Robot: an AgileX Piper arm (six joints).
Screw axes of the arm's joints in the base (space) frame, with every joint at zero. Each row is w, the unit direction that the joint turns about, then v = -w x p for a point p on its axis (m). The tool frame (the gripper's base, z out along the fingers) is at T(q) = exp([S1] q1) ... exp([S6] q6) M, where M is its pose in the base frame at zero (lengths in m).
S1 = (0, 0, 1, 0, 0, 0)
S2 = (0, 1, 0, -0.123, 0, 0)
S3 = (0, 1, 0, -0.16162, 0, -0.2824)
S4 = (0.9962, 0, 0.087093, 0, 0.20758, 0)
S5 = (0, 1, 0, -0.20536, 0, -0.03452)
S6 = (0.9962, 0, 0.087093, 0, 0.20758, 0)
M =
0.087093 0 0.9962 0.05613
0 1 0 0
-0.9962 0 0.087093 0.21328
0 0 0 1
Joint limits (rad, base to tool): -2.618..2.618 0..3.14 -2.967..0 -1.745..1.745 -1.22..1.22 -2.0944..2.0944
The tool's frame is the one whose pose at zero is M.
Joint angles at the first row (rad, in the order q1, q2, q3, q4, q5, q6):
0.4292 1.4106 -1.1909 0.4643 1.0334 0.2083
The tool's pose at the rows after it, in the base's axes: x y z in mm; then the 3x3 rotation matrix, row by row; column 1 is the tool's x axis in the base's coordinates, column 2 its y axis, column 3 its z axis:
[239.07 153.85 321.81], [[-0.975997 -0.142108 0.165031], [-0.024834 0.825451 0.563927], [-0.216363 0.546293 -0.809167]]
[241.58 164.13 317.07], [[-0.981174 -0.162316 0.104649], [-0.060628 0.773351 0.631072], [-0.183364 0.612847 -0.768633]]
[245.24 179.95 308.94], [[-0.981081 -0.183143 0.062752], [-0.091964 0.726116 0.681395], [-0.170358 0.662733 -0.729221]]
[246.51 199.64 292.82], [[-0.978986 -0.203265 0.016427], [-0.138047 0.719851 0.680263], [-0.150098 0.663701 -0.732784]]
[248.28 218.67 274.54], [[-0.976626 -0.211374 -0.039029], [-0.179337 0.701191 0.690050], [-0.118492 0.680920 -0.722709]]
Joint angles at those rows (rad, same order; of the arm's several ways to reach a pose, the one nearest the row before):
0.4292 1.4174 -1.1929 0.5353 1.0566 0.1586
0.4310 1.4510 -1.1929 0.6502 1.0653 0.0788
0.4576 1.4958 -1.1929 0.7426 1.0413 0.0127
0.5121 1.5534 -1.1929 0.7630 1.0091 -0.0120
0.5543 1.6199 -1.1929 0.8159 0.9860 -0.0582

